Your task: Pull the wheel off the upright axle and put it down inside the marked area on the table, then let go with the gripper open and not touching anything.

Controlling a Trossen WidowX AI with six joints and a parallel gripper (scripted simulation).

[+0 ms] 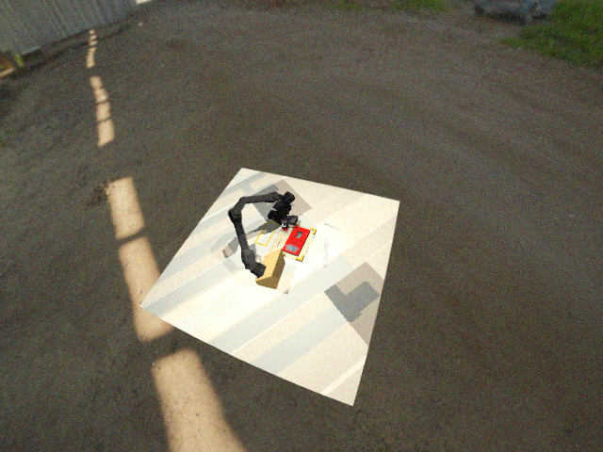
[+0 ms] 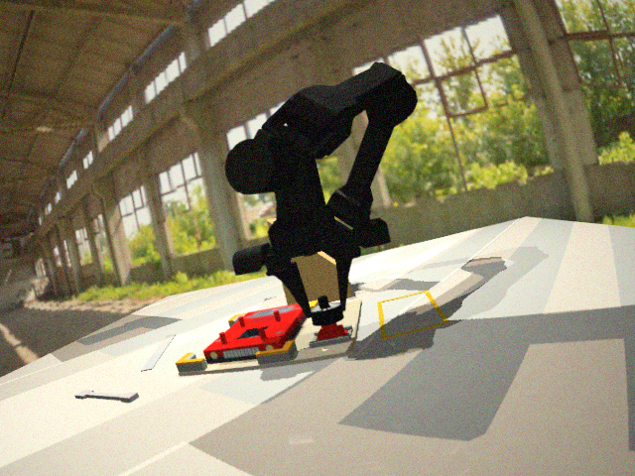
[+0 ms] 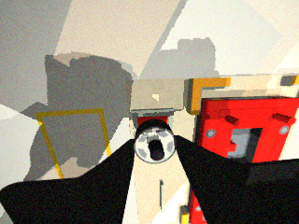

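My gripper tip is now right at the black wheel.
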